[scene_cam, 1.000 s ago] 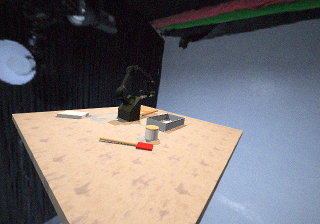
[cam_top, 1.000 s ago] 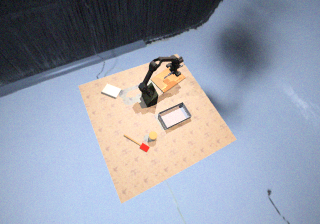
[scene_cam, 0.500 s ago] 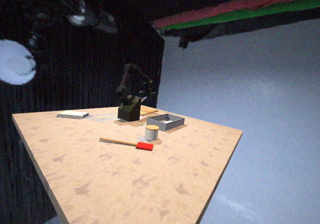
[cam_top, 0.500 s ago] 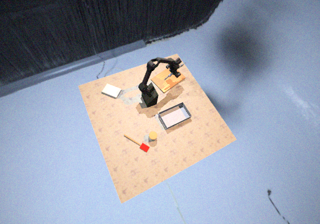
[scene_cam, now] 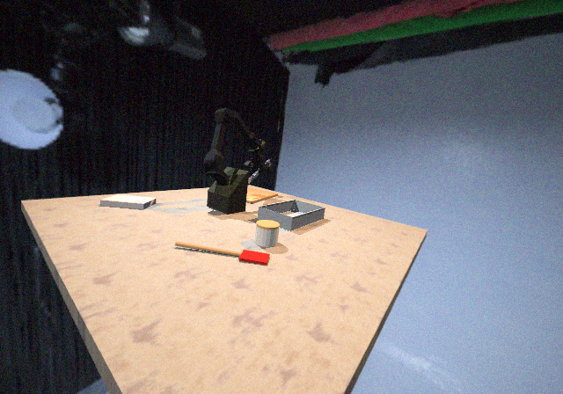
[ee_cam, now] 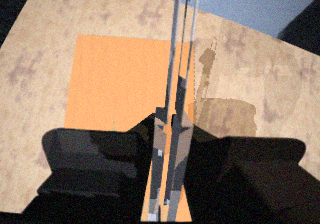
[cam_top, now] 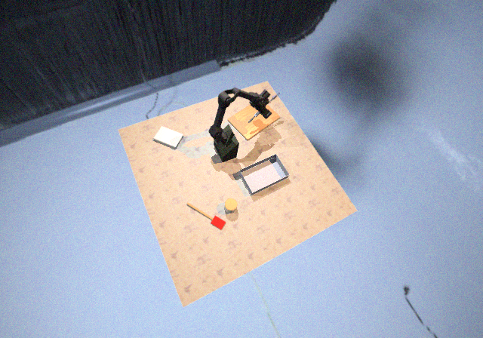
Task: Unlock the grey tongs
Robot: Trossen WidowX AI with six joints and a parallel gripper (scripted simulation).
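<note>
The wooden board lies 120 mm below my gripper tip, 50 mm behind it and 20 mm to the right of it. Round my gripper tip: white flat slab: 680 mm to the right, 220 mm behind, 120 mm below; then yellow lock piece: 70 mm above, 50 mm to the left, 10 mm behind; then roasting tin: 400 mm ahead, 260 mm to the right, 100 mm below.
</note>
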